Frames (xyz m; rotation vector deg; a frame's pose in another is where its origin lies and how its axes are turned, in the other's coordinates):
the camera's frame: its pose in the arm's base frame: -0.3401 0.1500 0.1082 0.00 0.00 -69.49
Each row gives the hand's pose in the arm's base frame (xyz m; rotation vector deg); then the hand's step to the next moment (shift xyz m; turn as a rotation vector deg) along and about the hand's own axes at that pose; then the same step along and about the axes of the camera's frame.
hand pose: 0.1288 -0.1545 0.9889 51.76 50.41 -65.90
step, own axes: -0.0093 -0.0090 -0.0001 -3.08 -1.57 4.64
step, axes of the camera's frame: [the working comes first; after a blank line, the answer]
step, axes of the arm's base frame: -0.0105 0.0019 0.0073 -1.61 -3.42 4.38

-0.0055 -0.0092 0.0073 2.64 -2.70 4.38
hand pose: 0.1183 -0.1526 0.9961 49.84 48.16 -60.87
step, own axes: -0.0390 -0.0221 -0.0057 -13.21 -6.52 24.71
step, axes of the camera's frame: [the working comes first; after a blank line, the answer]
step, axes of the arm's base frame: -0.0322 0.0140 0.0284 -5.96 -18.94 20.81

-0.0244 -0.0253 0.0284 15.65 -12.22 20.81
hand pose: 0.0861 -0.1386 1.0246 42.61 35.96 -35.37
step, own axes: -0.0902 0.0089 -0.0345 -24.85 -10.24 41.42
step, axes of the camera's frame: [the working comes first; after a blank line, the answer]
step, axes of the arm's base frame: -0.0628 0.0568 0.0472 -11.28 -30.58 37.09

-0.0752 -0.0389 0.0472 24.69 -21.28 37.09
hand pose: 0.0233 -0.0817 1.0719 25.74 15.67 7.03
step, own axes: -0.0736 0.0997 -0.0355 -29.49 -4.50 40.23
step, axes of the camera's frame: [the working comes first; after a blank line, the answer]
step, axes of the arm's base frame: -0.0862 0.0907 0.0308 -16.38 -25.79 39.69

-0.1152 -0.0490 0.0308 18.41 -24.38 39.69
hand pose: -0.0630 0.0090 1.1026 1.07 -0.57 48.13
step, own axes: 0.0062 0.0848 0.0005 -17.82 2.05 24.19
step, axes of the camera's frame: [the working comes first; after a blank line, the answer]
step, axes of the arm's base frame: -0.0590 0.0612 0.0017 -13.45 -12.40 23.92

-0.0780 -0.0338 0.0017 6.90 -16.94 23.92
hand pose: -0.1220 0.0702 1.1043 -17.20 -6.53 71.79
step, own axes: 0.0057 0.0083 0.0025 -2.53 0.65 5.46
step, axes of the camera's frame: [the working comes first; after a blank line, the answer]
step, axes of the arm's base frame: -0.0064 0.0081 -0.0004 -2.74 -1.33 5.23

-0.0099 -0.0032 -0.0004 0.29 -3.03 5.23
